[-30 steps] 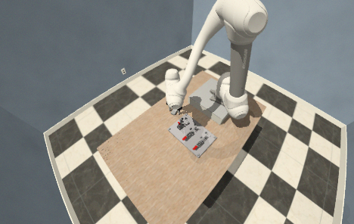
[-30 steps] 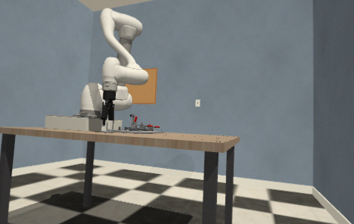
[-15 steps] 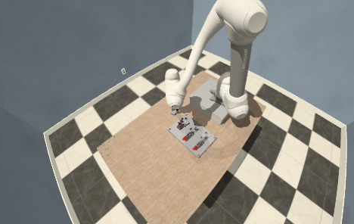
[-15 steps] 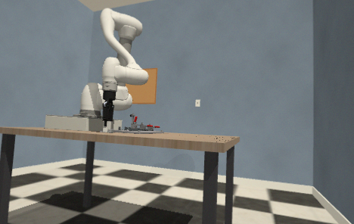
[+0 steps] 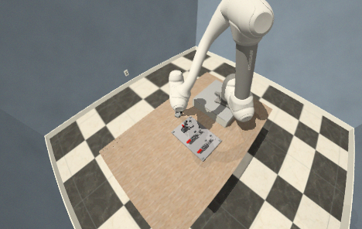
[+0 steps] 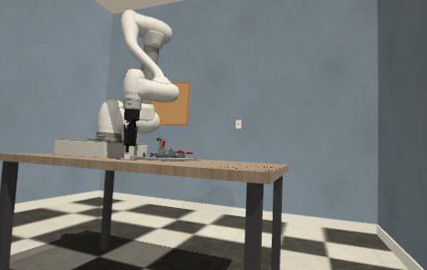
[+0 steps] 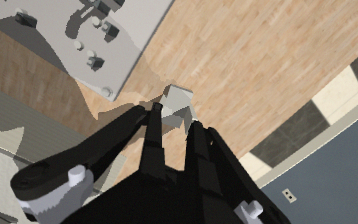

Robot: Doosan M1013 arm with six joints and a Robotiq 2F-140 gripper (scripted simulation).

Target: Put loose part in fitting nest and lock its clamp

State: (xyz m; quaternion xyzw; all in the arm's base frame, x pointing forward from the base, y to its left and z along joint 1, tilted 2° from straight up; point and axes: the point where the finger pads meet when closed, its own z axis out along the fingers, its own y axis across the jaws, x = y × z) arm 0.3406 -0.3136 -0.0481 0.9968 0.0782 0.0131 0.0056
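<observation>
My gripper is now 3 cm above the light grey part. From my hand the other things lie so: grey fixture plate: 10 cm ahead, 26 cm to the left, 3 cm below.
</observation>
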